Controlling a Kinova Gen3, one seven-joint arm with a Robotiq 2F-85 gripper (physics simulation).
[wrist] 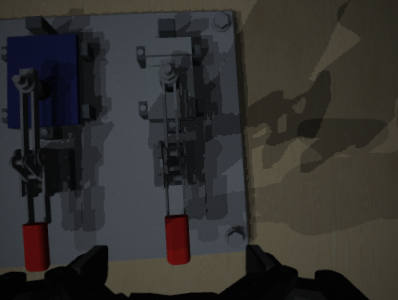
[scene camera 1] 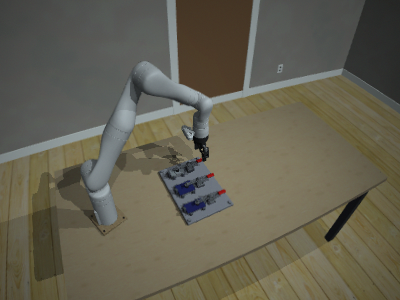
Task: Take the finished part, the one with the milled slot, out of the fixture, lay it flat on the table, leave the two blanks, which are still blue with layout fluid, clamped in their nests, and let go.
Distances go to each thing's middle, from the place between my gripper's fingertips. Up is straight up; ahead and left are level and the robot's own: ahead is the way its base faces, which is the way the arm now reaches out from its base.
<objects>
Now: the finished part (wrist: 179, 48) 130 mm behind my hand, 10 mm to the right of it and 60 mm below it. Also, from my hand: grey fixture plate (scene camera 1: 211, 186) (80 mm behind, 120 mm to the right, 90 mm below).
</objects>
